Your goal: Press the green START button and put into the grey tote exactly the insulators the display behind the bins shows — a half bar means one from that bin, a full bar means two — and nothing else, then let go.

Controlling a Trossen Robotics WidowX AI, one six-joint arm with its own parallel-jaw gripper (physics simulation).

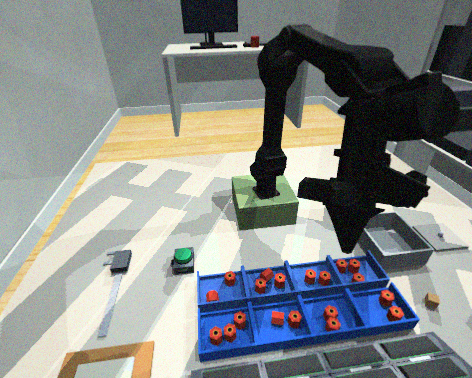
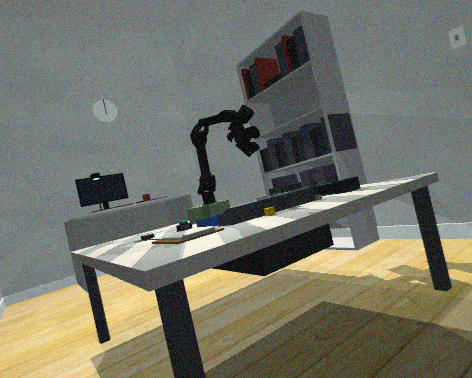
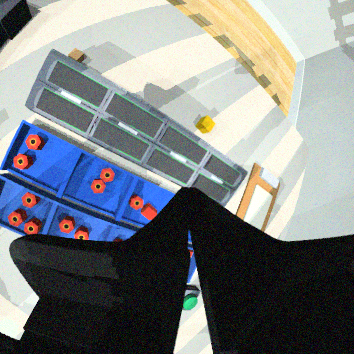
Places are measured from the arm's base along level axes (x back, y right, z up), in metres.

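Pixels of known places: gripper, fingertip midpoint: [image 1: 346, 252] [image 2: 249, 156] [image 3: 187, 194]; arm's base, origin of the base link: [image 1: 265, 191] [image 2: 209, 203].
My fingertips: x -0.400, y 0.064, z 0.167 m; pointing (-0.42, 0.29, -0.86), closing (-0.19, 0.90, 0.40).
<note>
For each thing: its middle in the pictures, then the offset to it from my fingertips.
- grey tote, body centre: [image 1: 387, 238] [image 2: 274, 199] dx +0.156, dy -0.312, dz -0.224 m
- insulator, body centre: [image 3: 135, 201] [image 1: 294, 319] dx +0.047, dy +0.030, dz -0.233 m
- green START button, body centre: [image 1: 183, 258] [image 3: 187, 298] [image 2: 183, 225] dx +0.284, dy +0.215, dz -0.230 m
- grey lid, body centre: [image 1: 439, 236] dx +0.128, dy -0.479, dz -0.247 m
- yellow cube, body centre: [image 3: 204, 124] [image 2: 269, 211] dx -0.155, dy +0.145, dz -0.237 m
- caliper, body centre: [image 1: 108, 285] [image 2: 150, 238] dx +0.272, dy +0.397, dz -0.241 m
- wooden-edged clipboard, body centre: [image 3: 258, 207] [image 2: 185, 234] dx +0.010, dy +0.411, dz -0.242 m
My gripper [image 1: 347, 249] [image 2: 251, 153] [image 3: 187, 194] is shut and empty, raised above the table near the grey tote [image 1: 407, 258]. The visible part of the tote's inside shows no insulator. The blue bins [image 1: 300, 340] [image 2: 207, 221] [image 3: 47, 167] form two rows of four, each bin with two or three red insulators, such as one insulator [image 1: 295, 318] in the front row. The green START button [image 1: 183, 255] [image 2: 184, 223] [image 3: 190, 302] is left of the bins. The display [image 1: 295, 366] [image 2: 270, 204] [image 3: 134, 114] has dark, green-outlined panels; no coloured bars are discernible. White strips lie between its panel rows.
A grey lid [image 1: 442, 240] lies beside the tote. A brown cube [image 1: 431, 301] [image 3: 76, 55] and a yellow cube [image 2: 269, 211] [image 3: 205, 124] are near the display. A caliper [image 1: 120, 261] and a wooden-edged clipboard [image 1: 144, 357] [image 3: 246, 202] lie at the left. The arm stands on a green block [image 1: 267, 216].
</note>
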